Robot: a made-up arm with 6 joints. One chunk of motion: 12 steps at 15 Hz.
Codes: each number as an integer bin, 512 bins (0 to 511) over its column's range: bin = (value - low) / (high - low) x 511, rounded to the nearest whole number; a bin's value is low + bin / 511 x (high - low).
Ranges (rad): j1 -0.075..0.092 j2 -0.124..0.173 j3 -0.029..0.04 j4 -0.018..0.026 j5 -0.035..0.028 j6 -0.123..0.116
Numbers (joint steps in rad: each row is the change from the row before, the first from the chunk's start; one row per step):
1: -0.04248 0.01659 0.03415 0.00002 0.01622 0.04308
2: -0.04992 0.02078 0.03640 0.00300 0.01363 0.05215
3: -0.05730 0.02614 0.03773 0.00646 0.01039 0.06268
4: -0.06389 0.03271 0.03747 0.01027 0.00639 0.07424
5: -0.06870 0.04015 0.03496 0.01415 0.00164 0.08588
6: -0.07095 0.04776 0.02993 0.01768 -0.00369 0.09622
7: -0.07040 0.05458 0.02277 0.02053 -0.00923 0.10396
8: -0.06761 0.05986 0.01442 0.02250 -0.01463 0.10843
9: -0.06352 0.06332 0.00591 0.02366 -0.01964 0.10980
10: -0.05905 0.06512 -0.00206 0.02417 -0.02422 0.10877
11: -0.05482 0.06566 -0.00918 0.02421 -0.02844 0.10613
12: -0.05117 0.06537 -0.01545 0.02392 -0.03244 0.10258
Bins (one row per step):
1: 100 242 468 209 415 355
2: 77 249 484 244 394 374
3: 54 258 494 284 368 397
4: 34 270 492 328 336 422
5: 19 282 474 373 297 447
6: 12 296 436 414 254 469
7: 14 307 383 447 209 485
8: 23 316 322 470 165 495
9: 35 322 259 484 125 498
10: 49 325 200 490 87 496
11: 62 326 147 490 53 490
12: 73 326 100 487 21 482

